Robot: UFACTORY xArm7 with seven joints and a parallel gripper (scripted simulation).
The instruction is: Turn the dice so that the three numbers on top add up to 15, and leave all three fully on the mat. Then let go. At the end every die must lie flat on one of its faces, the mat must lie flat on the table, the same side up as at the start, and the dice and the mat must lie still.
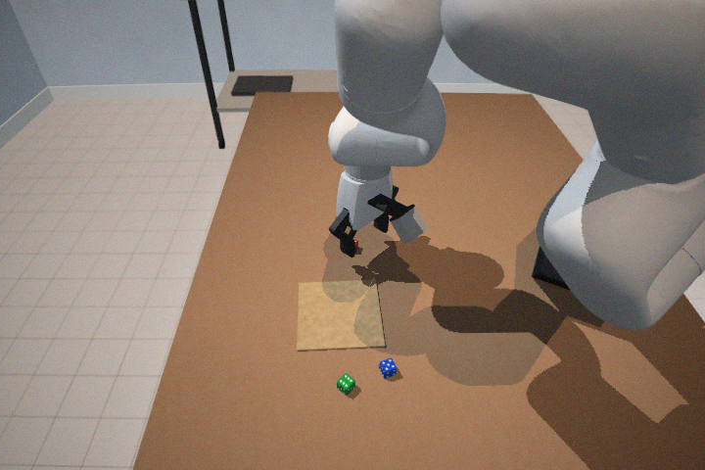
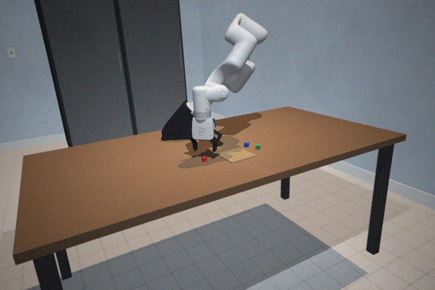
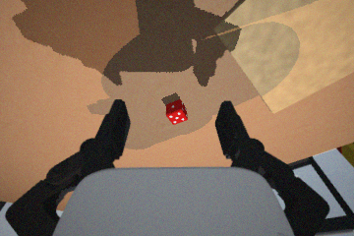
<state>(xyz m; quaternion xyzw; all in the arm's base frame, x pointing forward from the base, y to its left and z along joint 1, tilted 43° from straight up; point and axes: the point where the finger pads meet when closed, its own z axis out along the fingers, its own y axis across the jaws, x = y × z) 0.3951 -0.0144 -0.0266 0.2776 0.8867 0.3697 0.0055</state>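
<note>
Now: hand 30 mm short of the red die, 10 mm to the left of it and 40 mm above it. From my hand the other things lie so: blue die (90 mm behind, 230 mm to the left, 40 mm below); then tan mat (10 mm ahead, 150 mm to the left, 50 mm below); then green die (30 mm behind, 270 mm to the left, 40 mm below).
</note>
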